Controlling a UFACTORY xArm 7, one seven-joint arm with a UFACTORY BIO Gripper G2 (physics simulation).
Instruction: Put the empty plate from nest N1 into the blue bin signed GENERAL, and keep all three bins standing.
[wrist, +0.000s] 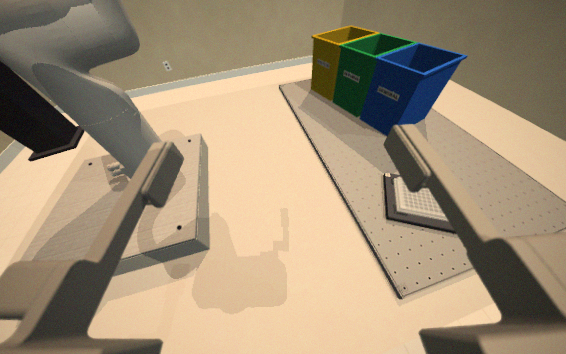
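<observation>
The white gridded plate (419, 199) sits in a dark nest (391, 202) on the perforated board, at the right; my right finger hides part of both. The blue bin (397, 100) signed GENERAL stands upright at the upper right. Beside it stand the green bin (352, 80) and the yellow bin (324, 70), both upright. My gripper (285, 162) is wide open with nothing between its fingers. It hangs high above the table, and the plate lies beyond the right finger.
The perforated board (345, 165) lies under the bins and the nest. The robot's base plate (192, 200) is at the left, with the grey arm (95, 100) rising from it. A black object (35, 110) shows at the left edge. Walls stand behind the table.
</observation>
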